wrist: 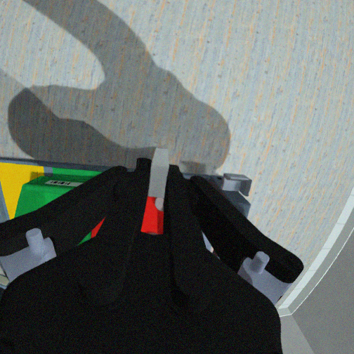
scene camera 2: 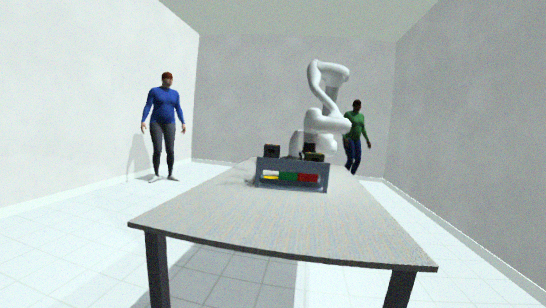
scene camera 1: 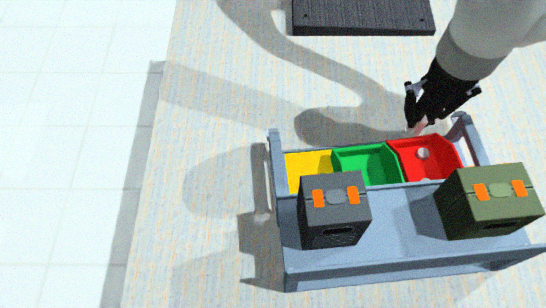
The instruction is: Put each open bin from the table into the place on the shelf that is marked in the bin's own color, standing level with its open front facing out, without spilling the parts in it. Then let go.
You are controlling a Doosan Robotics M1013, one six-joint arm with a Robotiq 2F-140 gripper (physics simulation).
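Frame: origin at the arm's base, x ahead, y left, z up, level; metres.
Seen in the pictures: gripper, between the fingertips: (scene camera 1: 410, 133).
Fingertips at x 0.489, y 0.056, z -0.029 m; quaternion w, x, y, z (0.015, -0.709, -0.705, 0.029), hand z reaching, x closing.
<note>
A point is followed by its place in that frame.
The blue-grey shelf (scene camera 1: 395, 215) {x 0.695, y -0.041, z 0.067 m} (scene camera 2: 292, 164) {x 0.779, y -0.038, z 0.103 m} stands on the table. A red bin (scene camera 1: 442, 165) {x 0.574, y 0.094, z -0.011 m} (scene camera 2: 307, 178) {x 0.687, y 0.053, z 0.018 m} with small white parts is in the right place. A green bin (scene camera 1: 372, 167) {x 0.564, y -0.035, z -0.026 m} (scene camera 2: 288, 176) {x 0.700, y -0.053, z 0.022 m} (wrist: 45, 192) is beside it in the middle, its inside partly shaded. The yellow marked place (scene camera 1: 305, 165) {x 0.551, y -0.166, z -0.028 m} (scene camera 2: 270, 177) {x 0.551, y -0.164, z -0.028 m} (wrist: 9, 182) at the left shows bare yellow. Both bins look level. My gripper (scene camera 1: 416, 128) {x 0.489, y 0.056, z -0.028 m} (wrist: 160, 159) is shut and empty, above and behind the red bin's back edge. In the wrist view its fingers hide most of the red bin. No yellow bin shows.
A dark grey case (scene camera 1: 335, 205) {x 0.718, y -0.156, z 0.188 m} (scene camera 2: 271, 150) {x 0.742, y -0.154, z 0.161 m} and an olive case (scene camera 1: 492, 200) {x 0.712, y 0.062, z 0.163 m} (scene camera 2: 314, 157) {x 0.739, y 0.074, z 0.144 m} stand on the shelf top. A black ribbed plate (scene camera 1: 362, 17) {x 0.176, y 0.003, z -0.006 m} lies on the table (scene camera 2: 280, 220) {x 1.180, y -0.064, z -0.034 m}. Persons in blue (scene camera 2: 164, 107) and green (scene camera 2: 356, 125) stand in the room beyond.
</note>
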